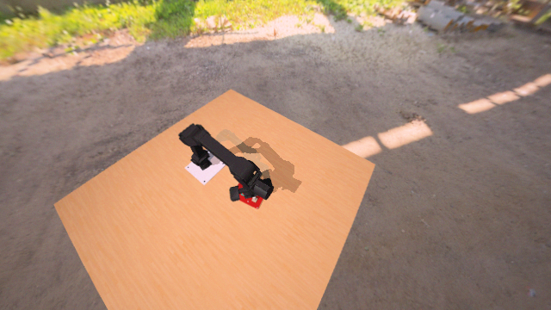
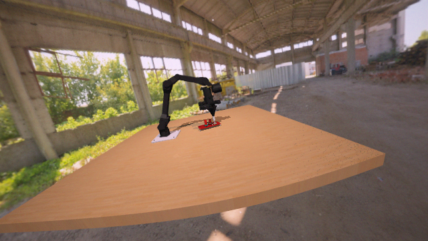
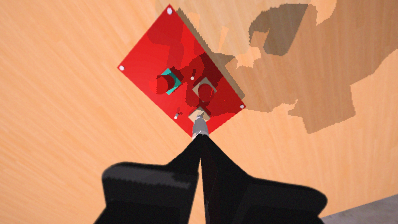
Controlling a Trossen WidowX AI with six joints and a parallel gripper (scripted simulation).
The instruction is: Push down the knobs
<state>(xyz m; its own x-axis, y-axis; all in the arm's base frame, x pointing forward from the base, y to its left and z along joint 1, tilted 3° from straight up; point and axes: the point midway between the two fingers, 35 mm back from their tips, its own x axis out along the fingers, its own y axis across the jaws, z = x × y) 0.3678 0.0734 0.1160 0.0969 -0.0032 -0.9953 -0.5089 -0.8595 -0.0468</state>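
Now: the red knob 6 cm behind my gripper tip, 2 cm to the right of it and 3 cm below it. The rest, counted from my gripper tip: grey knob (2 cm below).
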